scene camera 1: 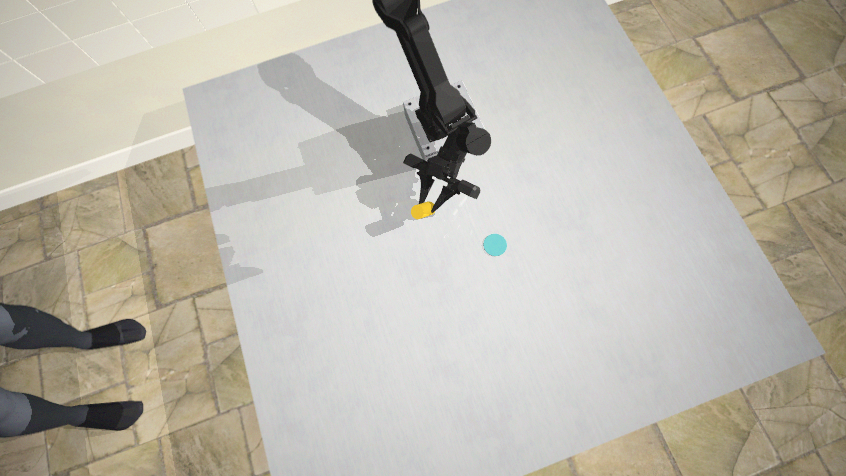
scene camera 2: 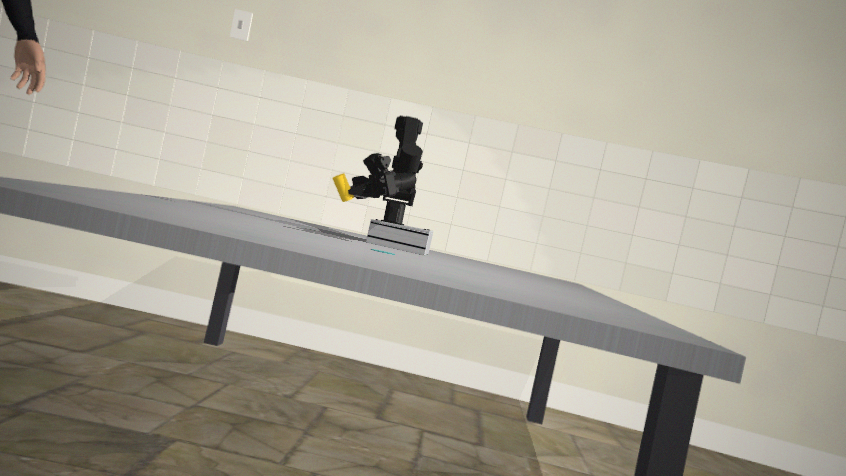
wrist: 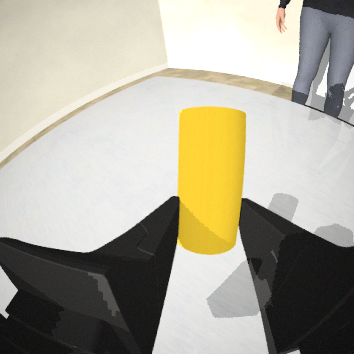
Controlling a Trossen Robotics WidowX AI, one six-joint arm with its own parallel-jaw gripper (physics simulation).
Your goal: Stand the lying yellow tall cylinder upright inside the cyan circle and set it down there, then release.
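Places are measured from the arm's base along level axes (x ahead, y left, z up), in metres.
Pixels of known places: gripper, between the fingertips: (scene camera 1: 425,209) (scene camera 2: 345,192) (wrist: 208,204); arm's base, origin of its link: (scene camera 1: 436,128) (scene camera 2: 392,223).
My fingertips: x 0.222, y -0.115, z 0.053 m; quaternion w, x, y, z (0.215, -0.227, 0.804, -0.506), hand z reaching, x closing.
Ahead of a thing's pixels: the offset from my fingertips to its top centre. "pt": to the spot under its first point. Level surfaces: height alone.
The yellow tall cylinder @(dz +0.047, dx +0.004, dy -0.007 m) (scene camera 1: 421,210) (scene camera 2: 341,187) (wrist: 212,175) is held between the fingertips of my gripper (scene camera 1: 427,207) (scene camera 2: 351,191) (wrist: 208,204), which is shut on it near its lower end. In the scene camera 2 view the cylinder is in the air above the table, roughly upright but leaning a little. The cyan circle @(pt dz -0.122, dx +0.116, dy +0.141 m) (scene camera 1: 495,245) (scene camera 2: 382,252) lies flat on the table; in the scene camera 1 view it is to the lower right of the gripper. The circle does not show in the wrist view.
The grey table @(dz -0.123 m) (scene camera 1: 473,367) (scene camera 2: 502,284) (wrist: 100,150) carries the arm's base plate (scene camera 1: 414,127) (scene camera 2: 399,236). The arm's shadow falls on the table. A person (scene camera 1: 112,337) (scene camera 2: 28,62) (wrist: 325,50) stands beyond the table's edge. A tiled wall (scene camera 2: 520,177) rises behind the arm.
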